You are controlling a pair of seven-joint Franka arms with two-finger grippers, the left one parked.
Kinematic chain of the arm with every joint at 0, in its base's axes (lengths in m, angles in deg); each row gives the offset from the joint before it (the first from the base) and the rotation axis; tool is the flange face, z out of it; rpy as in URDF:
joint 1: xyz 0 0 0.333 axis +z
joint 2: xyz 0 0 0 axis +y
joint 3: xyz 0 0 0.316 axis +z
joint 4: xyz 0.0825 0 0 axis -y
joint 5: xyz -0.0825 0 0.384 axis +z
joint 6: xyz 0 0 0 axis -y
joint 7: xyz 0.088 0 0 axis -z
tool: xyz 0 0 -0.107 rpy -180 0 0
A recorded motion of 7 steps. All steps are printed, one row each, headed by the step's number.
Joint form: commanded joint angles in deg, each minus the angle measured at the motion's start. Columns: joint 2, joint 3, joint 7, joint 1, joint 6, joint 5, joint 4.
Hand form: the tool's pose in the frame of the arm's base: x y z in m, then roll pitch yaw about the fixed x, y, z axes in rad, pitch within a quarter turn. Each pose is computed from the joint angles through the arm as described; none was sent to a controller.
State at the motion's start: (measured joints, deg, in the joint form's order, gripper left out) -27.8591 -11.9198 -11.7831 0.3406 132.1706 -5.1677 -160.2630
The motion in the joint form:
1: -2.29 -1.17 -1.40 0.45 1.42 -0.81 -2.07
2: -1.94 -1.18 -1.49 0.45 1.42 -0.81 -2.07
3: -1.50 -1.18 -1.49 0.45 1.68 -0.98 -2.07
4: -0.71 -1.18 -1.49 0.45 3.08 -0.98 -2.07
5: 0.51 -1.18 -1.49 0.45 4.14 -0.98 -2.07
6: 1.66 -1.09 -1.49 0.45 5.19 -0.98 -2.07
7: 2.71 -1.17 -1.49 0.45 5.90 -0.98 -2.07
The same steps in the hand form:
1: 0.3370 -0.0658 0.3421 -3.1095 -0.0266 0.1156
2: 0.3370 -0.0658 0.3400 -3.1089 -0.0205 0.1170
3: 0.3376 -0.0660 0.3378 -3.1112 -0.0169 0.1189
4: 0.3402 -0.0663 0.3353 -3.1154 -0.0269 0.1182
5: 0.3421 -0.0666 0.3298 -3.1174 -0.0238 0.1177
6: 0.3440 -0.0664 0.3246 -3.1202 -0.0216 0.1187
7: 0.3450 -0.0670 0.3194 -3.1205 -0.0155 0.1171

